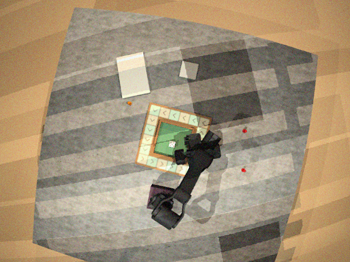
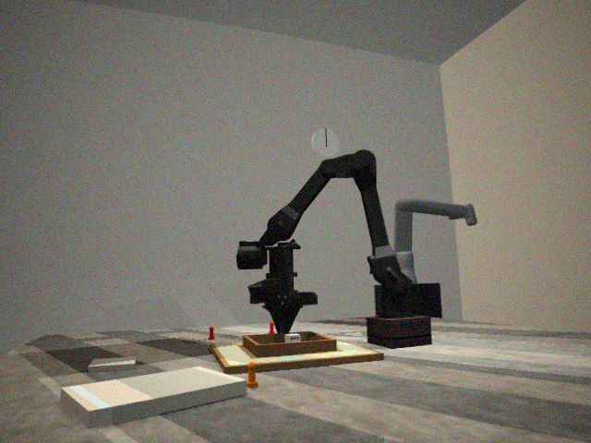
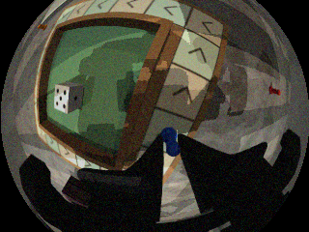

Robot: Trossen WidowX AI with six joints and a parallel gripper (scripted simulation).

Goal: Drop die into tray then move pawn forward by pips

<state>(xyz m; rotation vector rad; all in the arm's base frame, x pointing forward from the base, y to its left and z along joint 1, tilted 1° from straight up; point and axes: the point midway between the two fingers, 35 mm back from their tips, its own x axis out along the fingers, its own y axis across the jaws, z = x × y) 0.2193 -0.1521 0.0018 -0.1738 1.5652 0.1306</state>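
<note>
Now: gripper tip right at the blue pawn. Also, from my gripper tip: orange pawn: 21 cm ahead, 31 cm to the left, 1 cm below; white die: 3 cm ahead, 11 cm to the left; green dice tray: 5 cm ahead, 11 cm to the left, 2 cm below.
</note>
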